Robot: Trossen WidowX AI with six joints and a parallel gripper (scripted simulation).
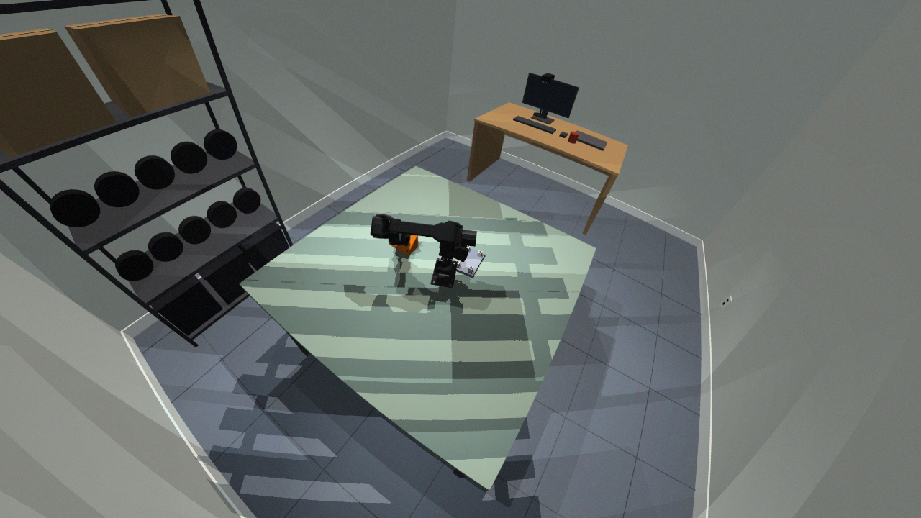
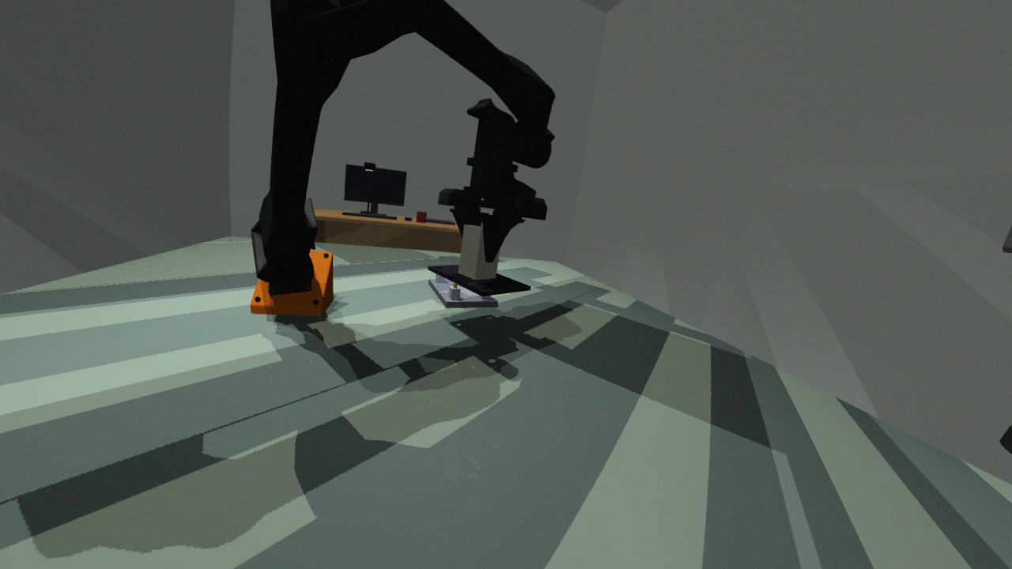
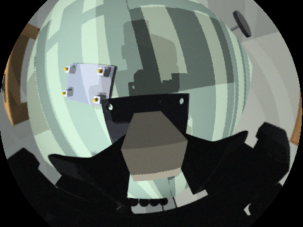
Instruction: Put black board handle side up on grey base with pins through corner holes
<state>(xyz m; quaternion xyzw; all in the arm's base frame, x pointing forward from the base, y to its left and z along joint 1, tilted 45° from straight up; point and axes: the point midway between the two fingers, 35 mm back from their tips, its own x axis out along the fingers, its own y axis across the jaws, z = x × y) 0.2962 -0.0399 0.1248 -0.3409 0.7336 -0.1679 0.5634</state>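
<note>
Now: gripper tip 190 mm to the right of the grey base, 110 mm above it and 40 mm short of it. Round my gripper tip: black board: 10 mm below.
</note>
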